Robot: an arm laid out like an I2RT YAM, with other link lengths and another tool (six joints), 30 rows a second.
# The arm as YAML. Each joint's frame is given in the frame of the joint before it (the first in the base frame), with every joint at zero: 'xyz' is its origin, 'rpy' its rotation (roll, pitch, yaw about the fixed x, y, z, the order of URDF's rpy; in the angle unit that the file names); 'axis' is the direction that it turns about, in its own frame. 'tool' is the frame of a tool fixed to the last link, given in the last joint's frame.
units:
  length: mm
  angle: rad
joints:
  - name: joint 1
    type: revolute
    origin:
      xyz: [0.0, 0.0, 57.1]
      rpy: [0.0, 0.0, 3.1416]
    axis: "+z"
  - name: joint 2
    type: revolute
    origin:
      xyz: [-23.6, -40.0, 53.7]
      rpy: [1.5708, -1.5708, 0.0]
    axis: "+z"
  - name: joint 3
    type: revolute
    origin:
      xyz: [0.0, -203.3, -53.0]
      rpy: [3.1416, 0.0, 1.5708]
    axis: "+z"
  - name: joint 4
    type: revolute
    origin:
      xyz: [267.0, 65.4, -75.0]
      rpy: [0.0, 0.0, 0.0]
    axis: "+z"
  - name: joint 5
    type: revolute
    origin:
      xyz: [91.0, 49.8, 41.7]
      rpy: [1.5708, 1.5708, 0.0]
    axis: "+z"
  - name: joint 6
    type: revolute
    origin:
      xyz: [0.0, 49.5, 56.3]
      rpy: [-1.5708, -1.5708, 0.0]
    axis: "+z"
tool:
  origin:
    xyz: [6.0, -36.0, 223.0]
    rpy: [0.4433, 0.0, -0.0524]
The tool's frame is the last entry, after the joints.
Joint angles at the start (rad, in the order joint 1, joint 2, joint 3, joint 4, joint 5, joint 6): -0.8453, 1.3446, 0.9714, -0.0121, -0.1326, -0.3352
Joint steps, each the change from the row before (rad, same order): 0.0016, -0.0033, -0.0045, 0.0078, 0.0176, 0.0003; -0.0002, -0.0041, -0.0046, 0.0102, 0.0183, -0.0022; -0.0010, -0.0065, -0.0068, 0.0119, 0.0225, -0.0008; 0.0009, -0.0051, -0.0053, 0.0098, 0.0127, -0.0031; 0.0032, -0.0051, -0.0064, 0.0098, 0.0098, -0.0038; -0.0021, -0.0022, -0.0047, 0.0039, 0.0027, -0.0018; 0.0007, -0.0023, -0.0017, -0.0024, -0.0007, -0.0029; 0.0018, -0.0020, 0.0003, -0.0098, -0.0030, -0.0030; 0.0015, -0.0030, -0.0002, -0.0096, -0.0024, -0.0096; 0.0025, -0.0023, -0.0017, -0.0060, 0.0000, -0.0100; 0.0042, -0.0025, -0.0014, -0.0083, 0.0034, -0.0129; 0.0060, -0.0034, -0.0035, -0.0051, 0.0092, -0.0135
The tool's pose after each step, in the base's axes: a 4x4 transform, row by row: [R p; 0 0 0 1], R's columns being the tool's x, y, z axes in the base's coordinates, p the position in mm. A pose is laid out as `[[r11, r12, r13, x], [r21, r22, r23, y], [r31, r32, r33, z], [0, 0, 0, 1]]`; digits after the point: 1 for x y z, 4 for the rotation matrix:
[[-0.4811, 0.7776, 0.4049, 403.7], [-0.0237, 0.4501, -0.8927, -429.9], [-0.8763, -0.4391, -0.1981, 136.4], [0, 0, 0, 1]]
[[-0.4814, 0.7849, 0.3901, 400.1], [-0.0274, 0.4314, -0.9017, -433.6], [-0.8760, -0.4448, -0.1862, 139.5], [0, 0, 0, 1]]
[[-0.4810, 0.7945, 0.3706, 395.1], [-0.0297, 0.4078, -0.9126, -438.1], [-0.8762, -0.4499, -0.1726, 143.2], [0, 0, 0, 1]]
[[-0.4804, 0.7990, 0.3617, 392.9], [-0.0355, 0.3943, -0.9183, -440.1], [-0.8763, -0.4540, -0.1610, 146.4], [0, 0, 0, 1]]
[[-0.4800, 0.8012, 0.3574, 392.2], [-0.0430, 0.3855, -0.9217, -440.5], [-0.8762, -0.4578, -0.1506, 148.9], [0, 0, 0, 1]]
[[-0.4810, 0.8023, 0.3536, 390.5], [-0.0435, 0.3809, -0.9236, -441.5], [-0.8756, -0.4596, -0.1483, 148.7], [0, 0, 0, 1]]
[[-0.4835, 0.8000, 0.3553, 390.5], [-0.0450, 0.3826, -0.9228, -440.6], [-0.8742, -0.4621, -0.1490, 148.2], [0, 0, 0, 1]]
[[-0.4887, 0.7950, 0.3595, 391.2], [-0.0440, 0.3891, -0.9202, -438.5], [-0.8714, -0.4655, -0.1551, 146.2], [0, 0, 0, 1]]
[[-0.4973, 0.7874, 0.3644, 391.6], [-0.0482, 0.3943, -0.9177, -436.6], [-0.8662, -0.4739, -0.1581, 144.8], [0, 0, 0, 1]]
[[-0.5058, 0.7801, 0.3682, 392.1], [-0.0535, 0.3977, -0.9160, -434.8], [-0.8610, -0.4830, -0.1594, 143.3], [0, 0, 0, 1]]
[[-0.5176, 0.7709, 0.3711, 392.4], [-0.0598, 0.4000, -0.9145, -432.8], [-0.8535, -0.4956, -0.1610, 141.5], [0, 0, 0, 1]]
[[-0.5301, 0.7626, 0.3708, 392.3], [-0.0673, 0.3981, -0.9149, -431.0], [-0.8453, -0.5099, -0.1597, 140.0], [0, 0, 0, 1]]

